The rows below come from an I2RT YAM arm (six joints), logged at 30 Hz.
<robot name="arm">
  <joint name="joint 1" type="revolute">
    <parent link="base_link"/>
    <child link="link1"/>
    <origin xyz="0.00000 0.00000 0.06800" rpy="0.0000 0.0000 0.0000"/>
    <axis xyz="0 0 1"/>
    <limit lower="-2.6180" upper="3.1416"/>
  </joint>
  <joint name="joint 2" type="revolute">
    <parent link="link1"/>
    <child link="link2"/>
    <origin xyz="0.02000 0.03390 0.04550" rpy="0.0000 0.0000 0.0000"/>
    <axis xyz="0 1 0"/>
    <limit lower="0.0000" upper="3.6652"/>
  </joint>
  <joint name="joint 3" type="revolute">
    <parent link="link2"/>
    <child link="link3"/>
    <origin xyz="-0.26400 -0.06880 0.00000" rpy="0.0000 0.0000 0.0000"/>
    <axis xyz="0 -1 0"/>
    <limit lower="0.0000" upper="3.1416"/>
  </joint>
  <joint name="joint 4" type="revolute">
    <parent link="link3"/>
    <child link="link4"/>
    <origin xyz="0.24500 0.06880 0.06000" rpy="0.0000 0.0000 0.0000"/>
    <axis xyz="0 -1 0"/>
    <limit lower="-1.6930" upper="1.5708"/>
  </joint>
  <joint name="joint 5" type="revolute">
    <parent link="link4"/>
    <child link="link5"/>
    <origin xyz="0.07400 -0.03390 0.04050" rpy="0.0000 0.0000 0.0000"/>
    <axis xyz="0 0 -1"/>
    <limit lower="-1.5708" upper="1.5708"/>
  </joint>
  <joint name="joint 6" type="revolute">
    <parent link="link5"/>
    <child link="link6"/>
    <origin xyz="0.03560 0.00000 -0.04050" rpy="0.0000 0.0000 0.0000"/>
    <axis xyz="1 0 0"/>
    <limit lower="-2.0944" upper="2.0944"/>
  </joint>
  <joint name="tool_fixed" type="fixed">
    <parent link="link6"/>
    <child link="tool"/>
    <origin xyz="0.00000 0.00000 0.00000" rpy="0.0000 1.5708 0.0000"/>
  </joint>
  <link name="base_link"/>
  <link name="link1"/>
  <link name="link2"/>
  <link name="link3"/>
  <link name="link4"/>
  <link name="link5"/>
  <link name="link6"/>
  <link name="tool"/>
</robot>
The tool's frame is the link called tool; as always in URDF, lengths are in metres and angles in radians.
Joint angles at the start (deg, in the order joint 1, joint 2, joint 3, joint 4, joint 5, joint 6):
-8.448 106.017 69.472 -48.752 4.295 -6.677
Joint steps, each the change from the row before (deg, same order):
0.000 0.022 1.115 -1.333 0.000 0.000
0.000 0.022 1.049 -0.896 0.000 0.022
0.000 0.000 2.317 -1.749 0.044 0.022
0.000 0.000 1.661 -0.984 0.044 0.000
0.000 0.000 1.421 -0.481 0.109 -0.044
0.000 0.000 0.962 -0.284 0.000 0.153
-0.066 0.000 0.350 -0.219 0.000 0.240
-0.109 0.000 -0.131 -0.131 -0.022 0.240
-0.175 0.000 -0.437 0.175 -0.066 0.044
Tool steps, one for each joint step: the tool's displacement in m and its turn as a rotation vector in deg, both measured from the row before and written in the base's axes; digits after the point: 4 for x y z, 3 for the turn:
0.0014 -0.0002 0.0044 0.035 0.237 0.000
0.0020 -0.0003 0.0042 -0.018 -0.131 -0.022
0.0044 -0.0007 0.0097 -0.125 -0.557 -0.026
0.0034 -0.0005 0.0071 -0.143 -0.663 -0.004
0.0035 -0.0006 0.0062 -0.250 -0.910 0.032
0.0023 -0.0003 0.0043 -0.083 -0.685 -0.151
0.0006 -0.0005 0.0015 0.009 -0.153 -0.303
-0.0007 -0.0006 -0.0006 0.089 0.233 -0.343
-0.0011 -0.0009 -0.0019 0.109 0.245 -0.210

